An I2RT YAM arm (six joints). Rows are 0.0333 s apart.
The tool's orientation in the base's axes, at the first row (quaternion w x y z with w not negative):
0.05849, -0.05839, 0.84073, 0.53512
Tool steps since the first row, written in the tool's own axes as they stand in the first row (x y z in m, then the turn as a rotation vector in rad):
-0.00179, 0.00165, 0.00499, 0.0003, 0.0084, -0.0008
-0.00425, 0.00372, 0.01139, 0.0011, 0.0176, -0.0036
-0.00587, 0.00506, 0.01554, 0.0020, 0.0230, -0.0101
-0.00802, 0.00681, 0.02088, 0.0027, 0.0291, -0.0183
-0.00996, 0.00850, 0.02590, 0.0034, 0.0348, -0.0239
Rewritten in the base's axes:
0.00168, 0.00528, -0.00034, -0.0017, 0.0028, 0.0078
0.00400, 0.01204, -0.00078, -0.0040, 0.0041, 0.0171
0.00553, 0.01643, -0.00107, -0.0060, 0.0004, 0.0245
0.00756, 0.02208, -0.00141, -0.0080, -0.0045, 0.0332
0.00939, 0.02741, -0.00170, -0.0098, -0.0072, 0.0406

